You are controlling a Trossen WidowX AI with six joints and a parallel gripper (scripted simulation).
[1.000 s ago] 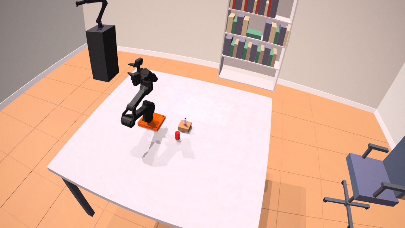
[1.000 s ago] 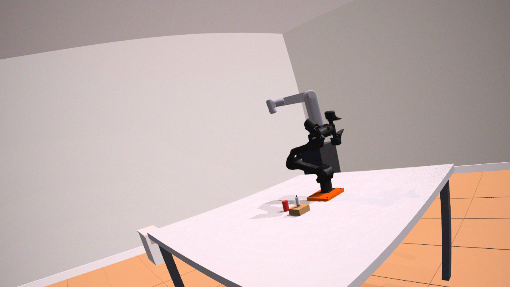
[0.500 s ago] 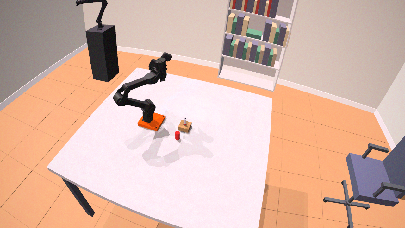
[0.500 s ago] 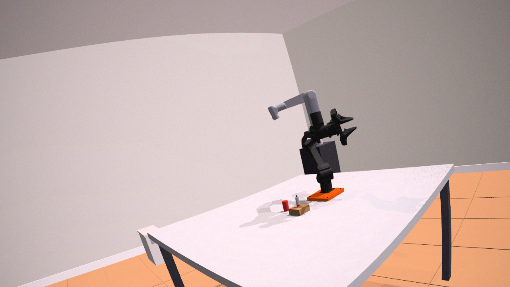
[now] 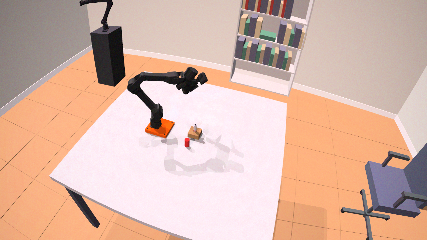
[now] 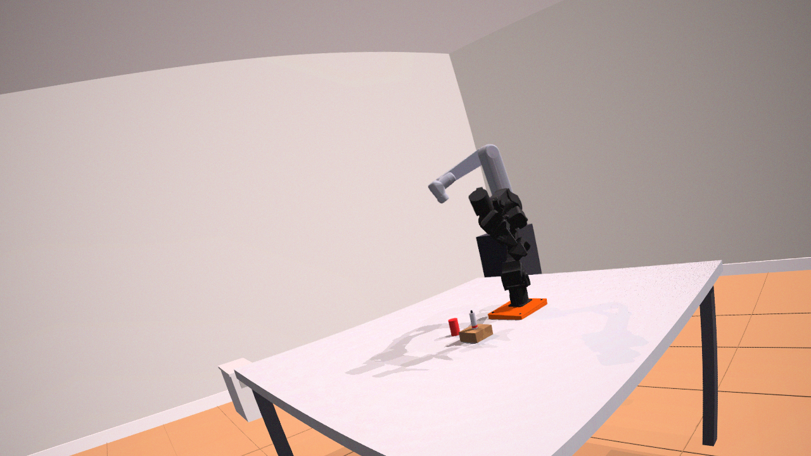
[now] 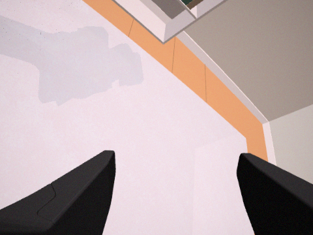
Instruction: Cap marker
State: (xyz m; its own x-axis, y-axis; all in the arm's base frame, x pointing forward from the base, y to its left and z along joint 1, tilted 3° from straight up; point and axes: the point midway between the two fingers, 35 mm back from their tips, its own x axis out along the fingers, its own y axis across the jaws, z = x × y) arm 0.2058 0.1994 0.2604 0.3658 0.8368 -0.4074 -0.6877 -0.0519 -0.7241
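Right now my gripper tip is 31 cm to the left of the red cap, 22 cm above it and 2 cm short of it. Also, from my gripper tip: tan holder block: 24 cm below, 21 cm to the right, 3 cm ahead.
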